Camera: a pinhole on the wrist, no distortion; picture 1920 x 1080 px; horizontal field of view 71.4 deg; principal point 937.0 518.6 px. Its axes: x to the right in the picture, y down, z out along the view. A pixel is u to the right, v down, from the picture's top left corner.
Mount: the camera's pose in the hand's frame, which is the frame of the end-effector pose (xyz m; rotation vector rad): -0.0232 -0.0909 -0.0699 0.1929 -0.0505 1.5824
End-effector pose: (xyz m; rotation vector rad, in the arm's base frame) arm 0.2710 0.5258 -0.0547 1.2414 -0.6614 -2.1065
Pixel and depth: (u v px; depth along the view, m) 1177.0 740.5 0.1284
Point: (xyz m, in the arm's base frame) 0.2070 0.6177 -0.0677
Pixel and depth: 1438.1 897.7 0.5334
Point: -0.1201 0.6583 0.2542
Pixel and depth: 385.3 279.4 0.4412
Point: -0.1412 0.7291 -0.1955
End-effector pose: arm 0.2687 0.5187 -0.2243 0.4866 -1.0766 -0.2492
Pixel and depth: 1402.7 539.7 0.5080
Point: -0.1316 0.4000 -0.0354
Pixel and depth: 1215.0 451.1 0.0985
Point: 0.2413 0.4407 -0.2627
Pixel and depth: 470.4 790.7 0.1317
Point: 0.2088 0.3841 -0.3103
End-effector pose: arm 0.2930 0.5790 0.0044 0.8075 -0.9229 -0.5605
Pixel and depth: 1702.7 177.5 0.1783
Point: 0.2093 0.4999 0.0508
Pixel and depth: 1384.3 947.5 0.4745
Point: -0.1493 0.5119 0.0878
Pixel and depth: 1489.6 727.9 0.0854
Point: 0.2546 0.5519 -0.0579
